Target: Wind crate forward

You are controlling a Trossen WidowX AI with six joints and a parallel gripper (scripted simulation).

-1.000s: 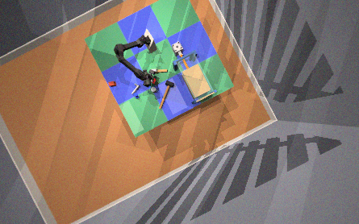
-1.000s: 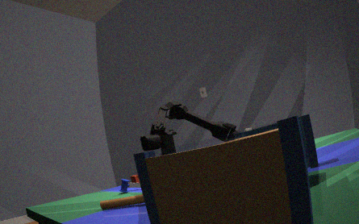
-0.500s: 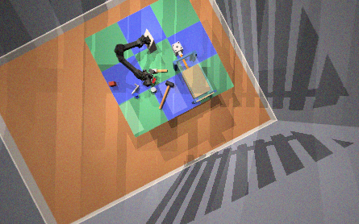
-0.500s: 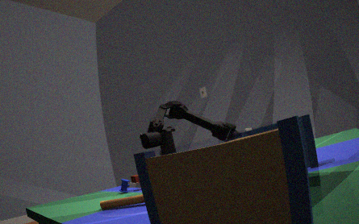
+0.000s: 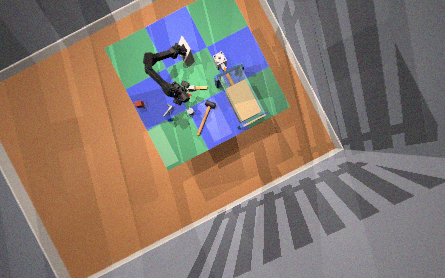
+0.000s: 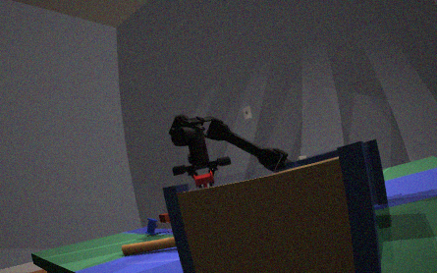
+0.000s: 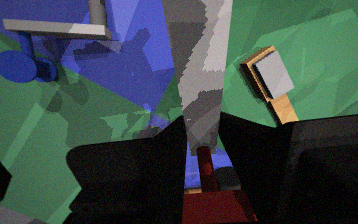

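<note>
My gripper tip is now 40 mm short of the red grip, 30 mm below it and 20 mm to the right of it. From my gripper tip the other things lie so: blue-framed guard cubby: 410 mm to the left, 270 mm ahead, 50 mm below; then winch: 430 mm to the left, 150 mm behind, 100 mm below; then blue piece: 240 mm to the right, 100 mm below, 60 mm ahead.
</note>
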